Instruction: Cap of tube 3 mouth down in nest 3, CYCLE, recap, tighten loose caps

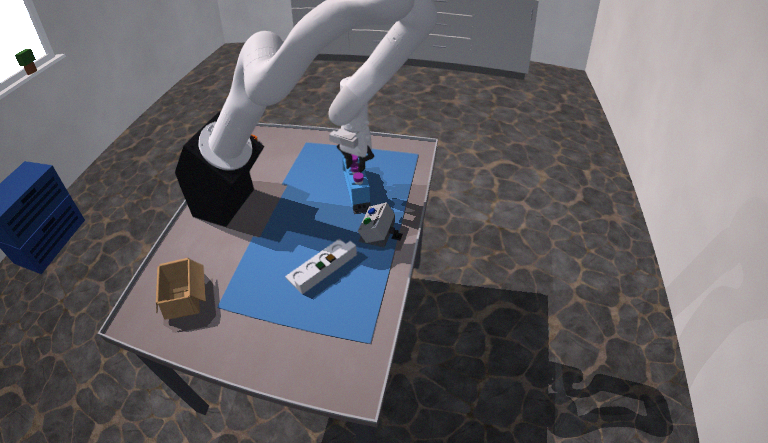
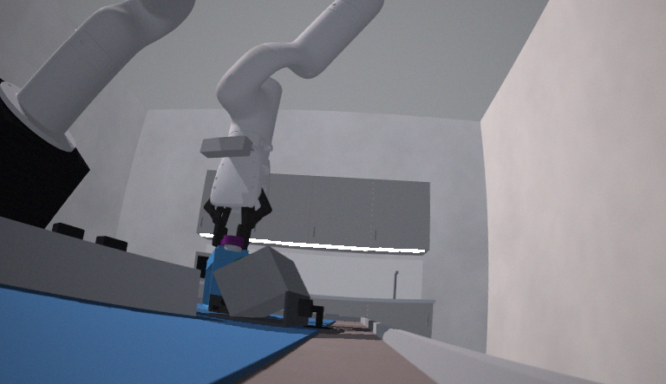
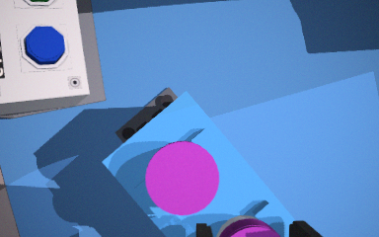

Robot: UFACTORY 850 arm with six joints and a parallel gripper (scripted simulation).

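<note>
Now: hand 10 mm above the magenta cap. The rest, counted from my hand: grey key housing 110 mm ahead, 170 mm to the right, 80 mm below; blue key 90 mm ahead, 140 mm to the right, 60 mm below; green key 90 mm ahead, 190 mm to the right, 60 mm below.
</note>
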